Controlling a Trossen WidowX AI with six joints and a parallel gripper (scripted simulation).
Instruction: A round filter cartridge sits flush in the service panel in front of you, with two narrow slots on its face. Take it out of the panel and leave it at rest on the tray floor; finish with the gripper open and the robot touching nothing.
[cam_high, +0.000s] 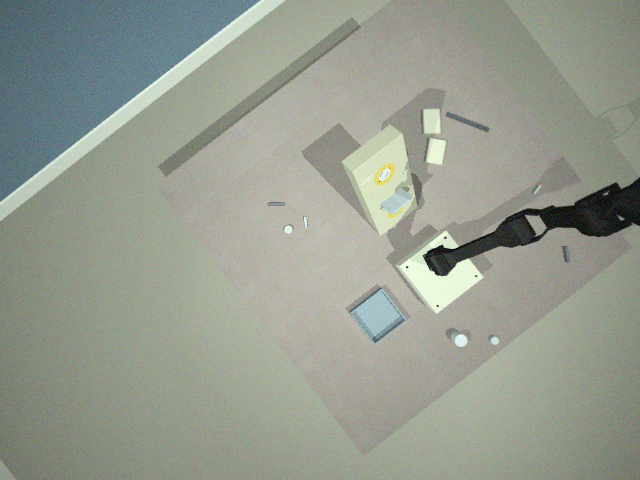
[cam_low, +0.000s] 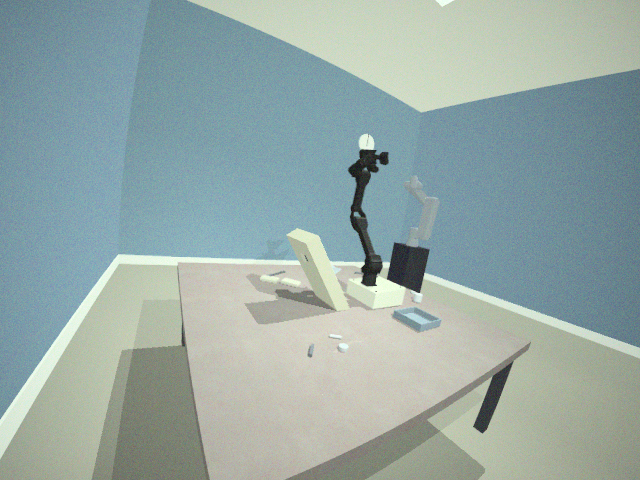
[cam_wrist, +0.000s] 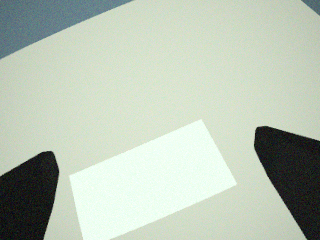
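Now: gripper tip 57 cm above the white round filter cartridge, 44 cm short of it and 30 cm to the right of it. From my gripper tip the other things lie so: grey flap: 66 cm below, 34 cm ahead, 28 cm to the left; then blue-grey tray: 79 cm below, 50 cm to the left, 2 cm behind; then panel: 65 cm below, 39 cm ahead, 29 cm to the left.
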